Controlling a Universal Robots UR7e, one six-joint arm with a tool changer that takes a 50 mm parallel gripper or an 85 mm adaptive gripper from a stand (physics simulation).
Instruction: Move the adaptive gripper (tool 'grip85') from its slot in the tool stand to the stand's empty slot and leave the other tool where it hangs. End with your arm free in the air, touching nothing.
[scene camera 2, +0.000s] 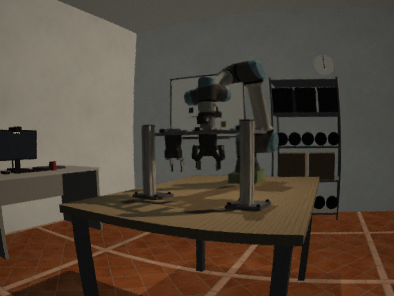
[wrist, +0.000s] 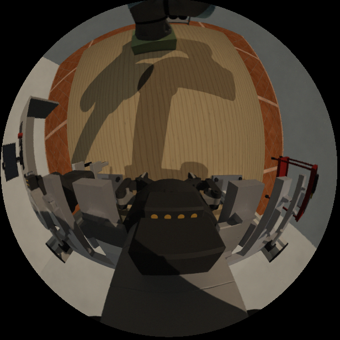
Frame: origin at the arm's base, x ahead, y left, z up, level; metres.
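Where they show: end effector, tool point: (scene camera 2: 207, 127).
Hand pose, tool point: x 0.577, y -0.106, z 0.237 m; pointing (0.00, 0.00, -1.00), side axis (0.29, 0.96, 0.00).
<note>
After its pixels a point has its place.
The adaptive gripper (scene camera 2: 208, 167) (wrist: 168, 177) hangs in the middle slot of the tool stand (scene camera 2: 149, 160) {x 0.640, y -0.345, z 0.102 m}, fingers down, open and empty. The arm's wrist (scene camera 2: 207, 95) {x 0.613, y -0.095, z 0.368 m} is straight above it, with its flange down at the gripper's top. They look to be in contact; whether they are locked together cannot be told. The other tool, the parallel gripper (scene camera 2: 173, 146) (wrist: 70, 186), hangs in the slot at the left in both views. The empty slot is right of the adaptive gripper, between the stand's holder plates (wrist: 245, 200) in the wrist view.
The stand's right post (scene camera 2: 247, 165) {x 0.777, y 0.083, z 0.094 m} stands near the table's (scene camera 2: 200, 217) {x 0.923, y -0.049, z -0.063 m} (wrist: 210, 135) front edge. The arm's green base block (scene camera 2: 233, 177) {x 0.082, y -0.074, z -0.029 m} (wrist: 155, 45) is farther back. A desk with a monitor (scene camera 2: 18, 144) is at the left. A red frame (wrist: 283, 170) stands beyond the table's right side.
</note>
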